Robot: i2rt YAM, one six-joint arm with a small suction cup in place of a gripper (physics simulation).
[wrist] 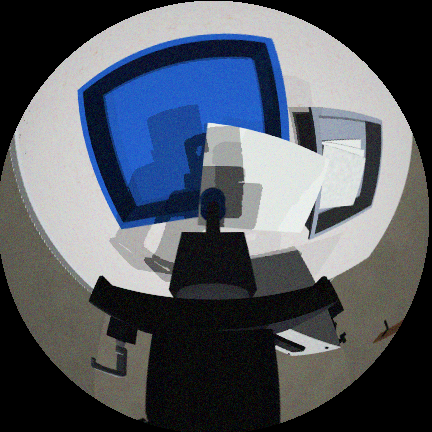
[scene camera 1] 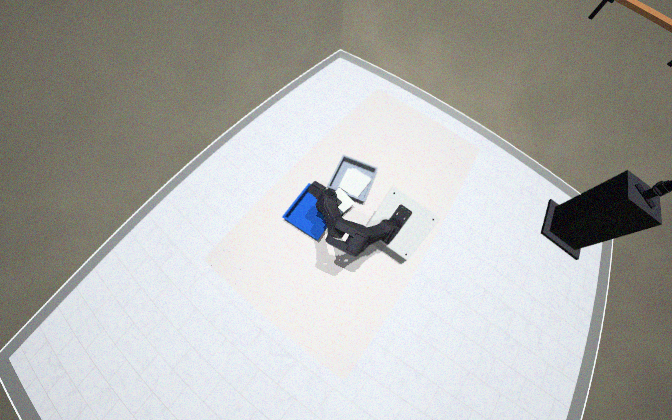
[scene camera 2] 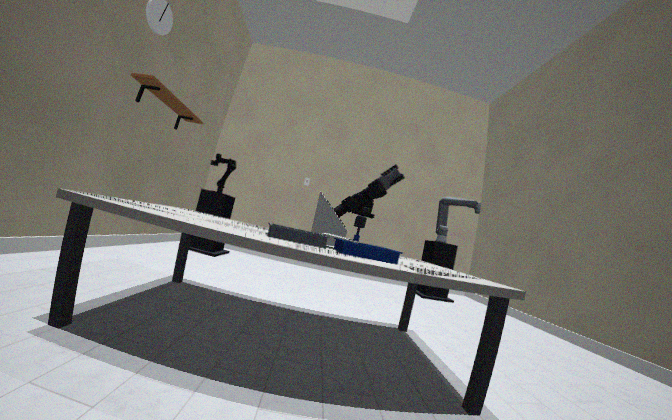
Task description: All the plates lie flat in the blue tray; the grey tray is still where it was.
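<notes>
My suction cup is here in my sight, and along with it I can see a blue tray and a grey tray.
</notes>
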